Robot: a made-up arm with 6 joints.
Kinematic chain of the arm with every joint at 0, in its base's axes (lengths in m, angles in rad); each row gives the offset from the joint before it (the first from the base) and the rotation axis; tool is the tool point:
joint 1: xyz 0 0 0.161 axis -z
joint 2: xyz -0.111 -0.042 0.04 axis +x
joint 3: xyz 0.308 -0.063 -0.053 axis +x
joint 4: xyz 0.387 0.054 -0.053 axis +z
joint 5: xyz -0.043 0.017 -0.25 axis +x
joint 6: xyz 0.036 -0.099 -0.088 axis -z
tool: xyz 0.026 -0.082 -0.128
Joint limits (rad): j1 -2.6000..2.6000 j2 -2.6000..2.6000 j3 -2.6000..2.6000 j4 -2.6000..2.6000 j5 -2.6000..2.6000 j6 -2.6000..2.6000
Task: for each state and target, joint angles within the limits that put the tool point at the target. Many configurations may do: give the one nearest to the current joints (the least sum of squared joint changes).
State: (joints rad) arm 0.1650 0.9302 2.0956 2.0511 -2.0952 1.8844
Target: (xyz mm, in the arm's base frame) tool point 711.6 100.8 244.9
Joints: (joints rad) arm -0.1480 1.0816 2.1295 1.6428 -2.0936 2.0584
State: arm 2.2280 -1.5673 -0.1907 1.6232 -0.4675 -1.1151
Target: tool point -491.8 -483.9 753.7
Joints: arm 1.8787 -2.2083 -0.6684 1.8383 0.0935 -1.4143
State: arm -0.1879 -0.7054 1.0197 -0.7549 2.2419 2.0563
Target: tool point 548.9 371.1 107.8
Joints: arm -0.2458 -0.6896 1.0474 -0.5389 2.3463 2.0932
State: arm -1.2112 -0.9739 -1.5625 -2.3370 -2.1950 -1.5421
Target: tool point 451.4 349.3 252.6
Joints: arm -1.3475 -0.9182 -1.5324 -2.6000 -1.9156 -1.8152
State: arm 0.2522 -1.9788 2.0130 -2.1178 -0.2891 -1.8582
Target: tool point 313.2 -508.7 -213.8
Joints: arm 0.6384 -2.0885 1.7627 -2.0264 0.1079 -1.9550
